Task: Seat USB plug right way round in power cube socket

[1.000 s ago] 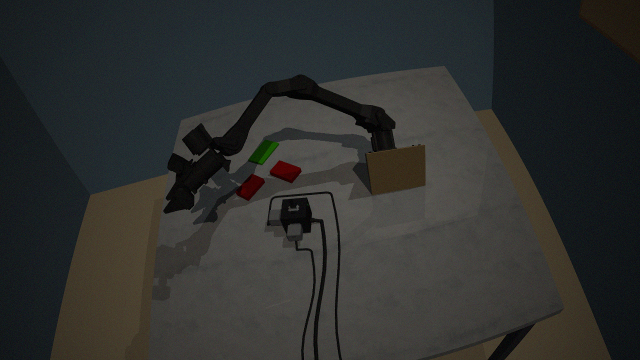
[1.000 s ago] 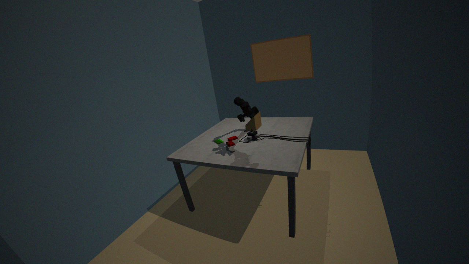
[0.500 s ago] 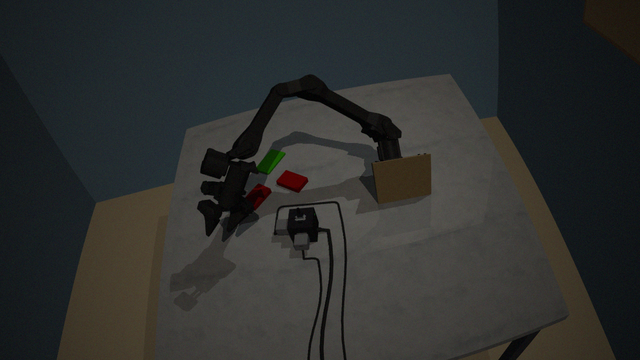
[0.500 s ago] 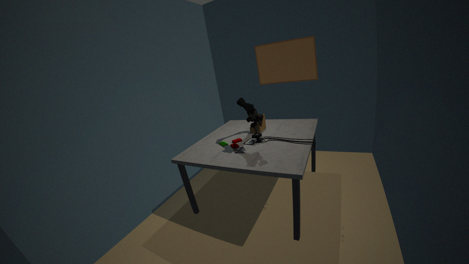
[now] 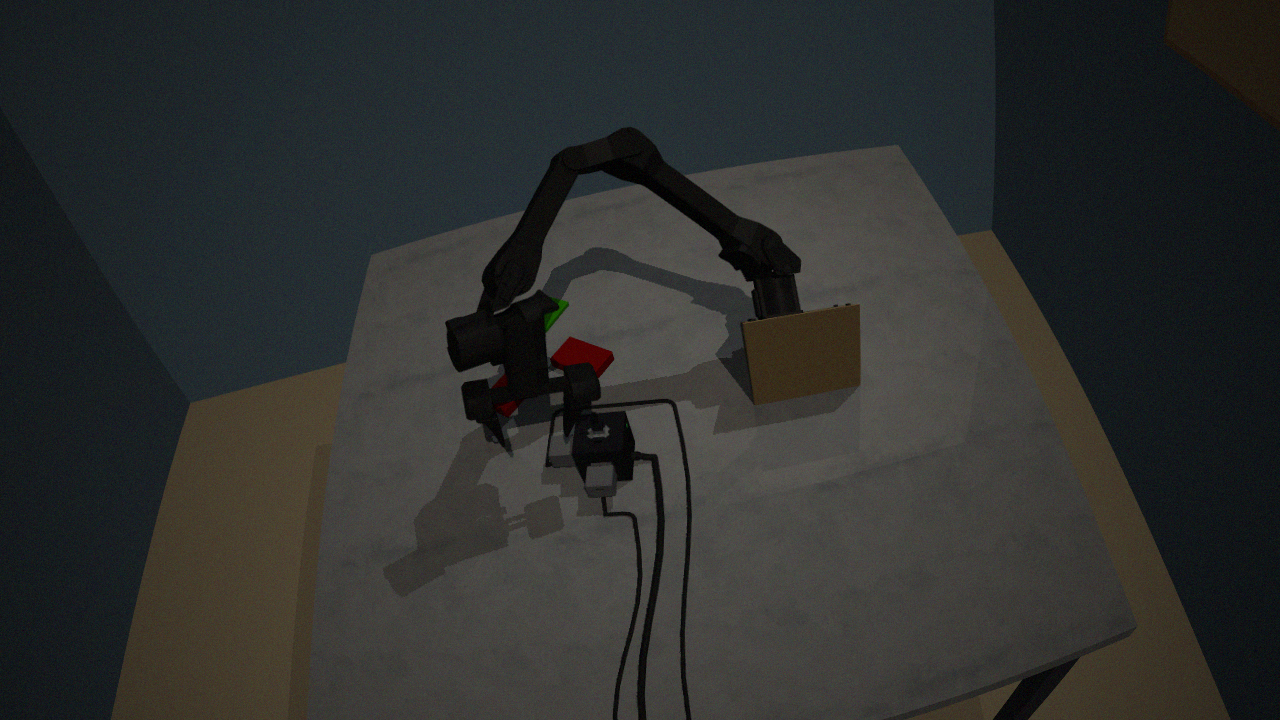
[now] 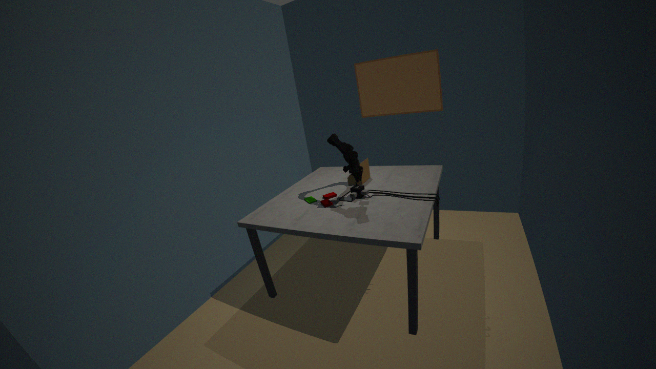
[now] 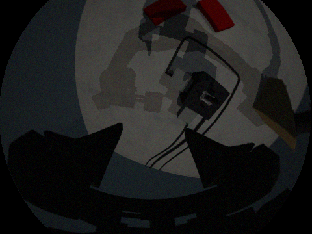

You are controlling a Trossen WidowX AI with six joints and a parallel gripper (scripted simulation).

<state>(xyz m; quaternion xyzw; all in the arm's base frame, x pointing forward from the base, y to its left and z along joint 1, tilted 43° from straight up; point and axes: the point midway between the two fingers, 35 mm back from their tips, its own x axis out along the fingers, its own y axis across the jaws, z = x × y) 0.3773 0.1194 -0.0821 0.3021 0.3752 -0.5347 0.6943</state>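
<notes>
Right now the USB plug is 80 mm behind my gripper tip, 60 mm to the right of it and 60 mm below it. Round my gripper tip: green block (30 mm ahead, 420 mm to the right, 140 mm below); socket (80 mm behind, 60 mm to the right, 80 mm below).
</notes>
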